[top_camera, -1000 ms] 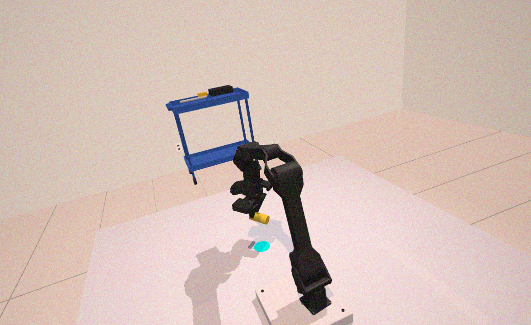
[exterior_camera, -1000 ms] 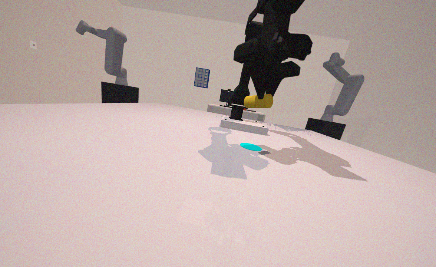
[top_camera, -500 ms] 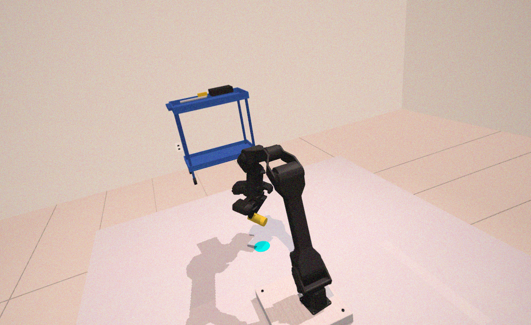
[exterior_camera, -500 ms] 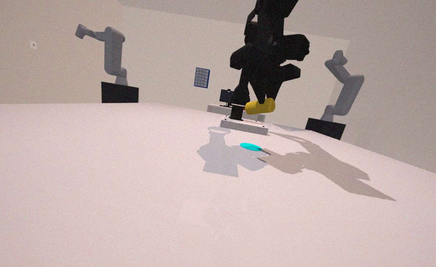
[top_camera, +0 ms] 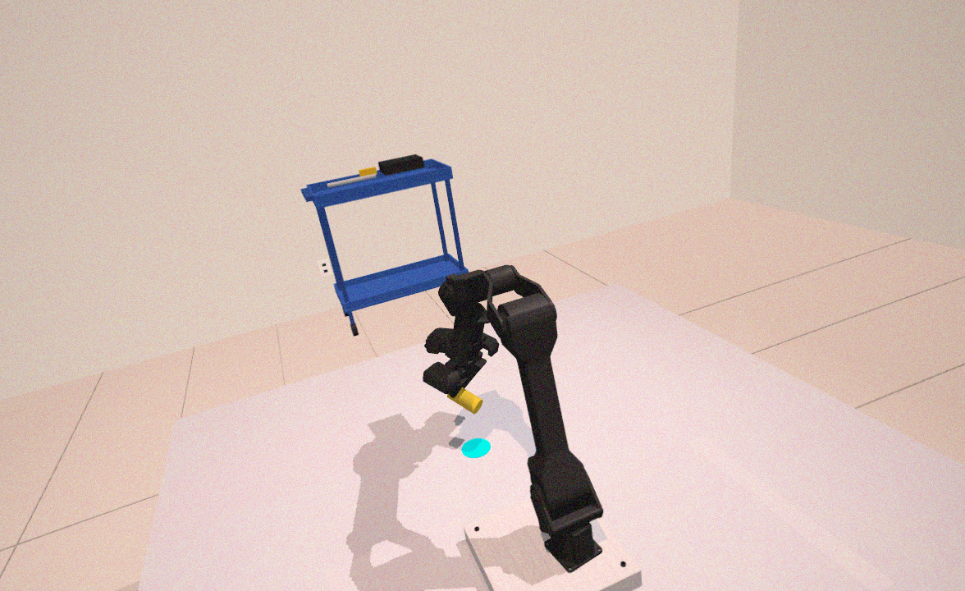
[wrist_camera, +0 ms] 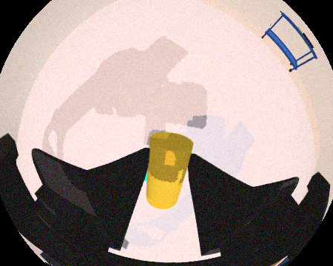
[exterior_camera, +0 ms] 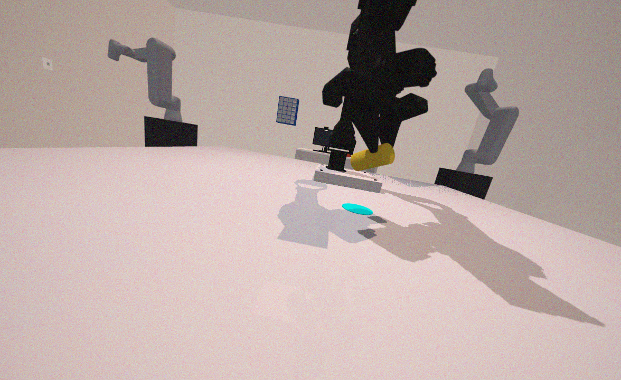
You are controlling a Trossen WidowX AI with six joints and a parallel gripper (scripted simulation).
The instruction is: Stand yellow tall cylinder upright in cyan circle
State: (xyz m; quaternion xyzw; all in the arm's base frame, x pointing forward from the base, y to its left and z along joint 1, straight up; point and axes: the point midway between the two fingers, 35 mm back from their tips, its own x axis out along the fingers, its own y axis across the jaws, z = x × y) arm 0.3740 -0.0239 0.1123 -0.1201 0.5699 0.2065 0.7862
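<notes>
The cyan circle is 5 cm behind my gripper tip and 11 cm below it. From my gripper tip the other things lie so: yellow tall cylinder (2 cm behind, 1 cm to the right, 1 cm below).
</notes>
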